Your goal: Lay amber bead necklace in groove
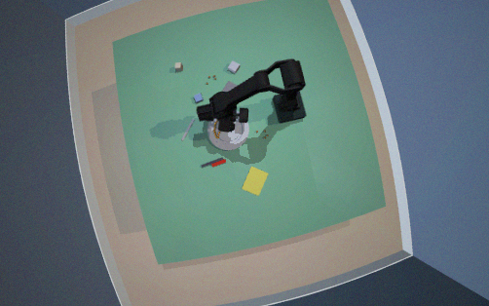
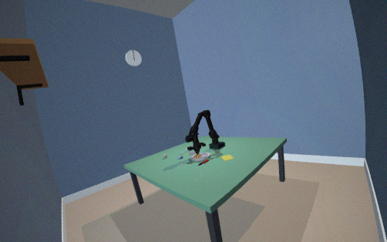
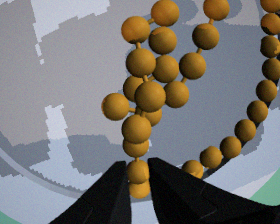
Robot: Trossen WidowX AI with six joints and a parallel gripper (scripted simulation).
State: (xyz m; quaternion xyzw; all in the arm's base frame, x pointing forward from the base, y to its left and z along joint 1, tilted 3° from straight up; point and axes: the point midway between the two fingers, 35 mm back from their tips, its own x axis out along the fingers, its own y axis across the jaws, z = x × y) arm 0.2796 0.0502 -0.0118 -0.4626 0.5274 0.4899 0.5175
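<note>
Right now the round grey bead board is 5 cm to the left of my gripper tip and 1 cm below it. From my gripper tip the other things lie so: grey rod: 20 cm ahead, 4 cm to the left, 1 cm below; then blue block: 15 cm ahead, 11 cm to the right, 1 cm below; then grey plate: 1 cm behind, 13 cm to the right, 1 cm below.
</note>
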